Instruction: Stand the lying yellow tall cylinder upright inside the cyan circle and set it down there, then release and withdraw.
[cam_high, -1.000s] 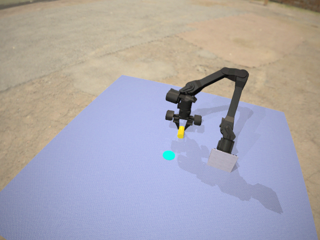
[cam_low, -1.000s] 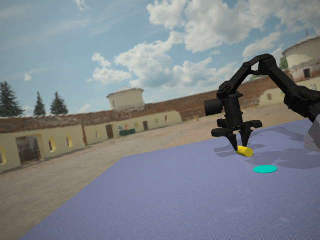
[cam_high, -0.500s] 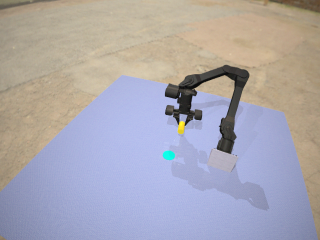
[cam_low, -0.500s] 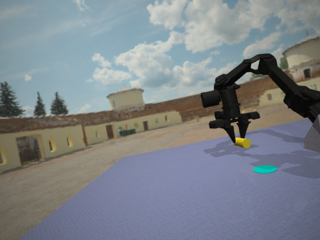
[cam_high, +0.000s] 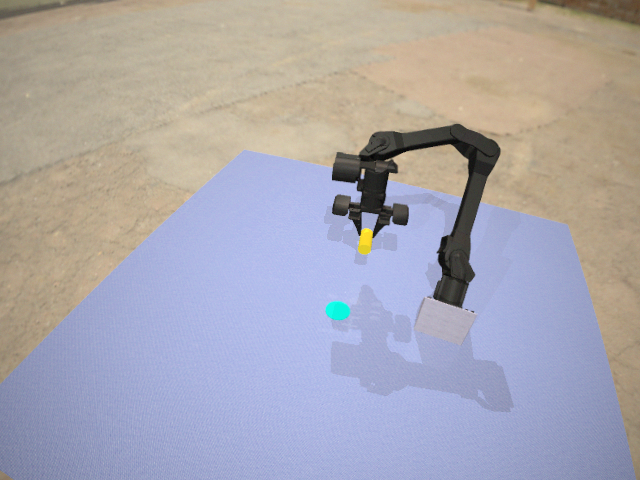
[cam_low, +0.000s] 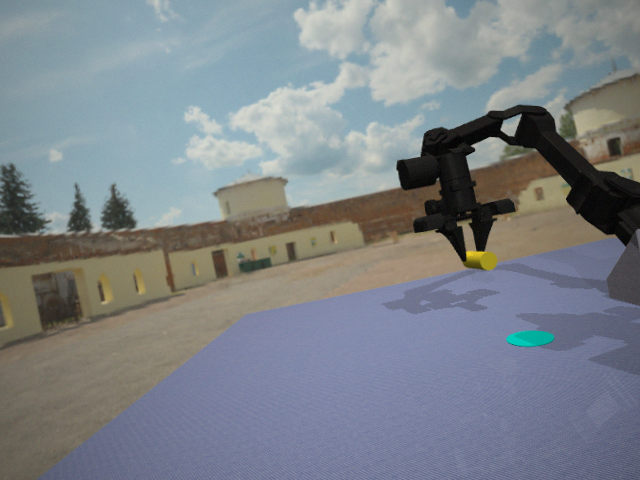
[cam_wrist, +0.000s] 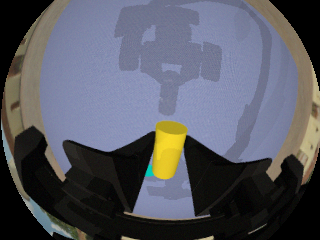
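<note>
The cyan circle lies 19 cm to the left of my gripper tip, 10 cm below it and 1 cm behind it. Also, from my gripper tip: yellow cylinder: 2 cm to the left, 1 cm behind.
</note>
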